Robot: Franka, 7 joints.
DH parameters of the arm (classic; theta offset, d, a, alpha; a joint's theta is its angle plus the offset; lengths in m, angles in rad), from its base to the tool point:
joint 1: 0 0.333 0 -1.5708
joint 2: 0 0 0 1.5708
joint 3: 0 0.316 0.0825 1.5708
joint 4: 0 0 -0.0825 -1.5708
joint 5: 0 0.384 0 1.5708
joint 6: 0 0 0.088 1.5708
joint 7: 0 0.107 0 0
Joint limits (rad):
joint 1: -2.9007..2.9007
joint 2: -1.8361..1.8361
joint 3: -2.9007..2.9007
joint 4: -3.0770..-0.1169
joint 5: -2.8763..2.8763
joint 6: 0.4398..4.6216
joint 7: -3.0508..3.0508
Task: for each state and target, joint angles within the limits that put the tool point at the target. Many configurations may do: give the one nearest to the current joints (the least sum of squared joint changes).
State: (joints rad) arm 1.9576 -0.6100 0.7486 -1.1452 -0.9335 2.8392 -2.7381
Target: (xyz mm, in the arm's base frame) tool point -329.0 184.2 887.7
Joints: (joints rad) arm 1.8163 -0.6607 0.4180 -1.8362 -0.9739 2.7153 -2.7381
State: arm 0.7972 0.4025 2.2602 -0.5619 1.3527 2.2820 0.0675
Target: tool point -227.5 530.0 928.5
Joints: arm 1.1400 0.7675 1.8597 -0.9192 1.3477 2.3964 0.0675
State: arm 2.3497 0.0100 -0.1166 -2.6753 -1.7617 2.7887 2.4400
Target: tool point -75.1 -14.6 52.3
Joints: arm 2.5023 0.6755 0.0658 -3.0195 -1.7633 2.7689 2.4400
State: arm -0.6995 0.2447 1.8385 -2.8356 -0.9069 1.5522 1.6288
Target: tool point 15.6 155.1 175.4
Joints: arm -0.4659 0.4159 1.9660 -3.0770 -0.7926 1.6964 1.6288
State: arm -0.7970 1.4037 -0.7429 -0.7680 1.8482 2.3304 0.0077
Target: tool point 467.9 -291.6 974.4
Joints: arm -0.5183 0.6416 -0.7316 -0.1221 1.8708 2.2831 0.0077
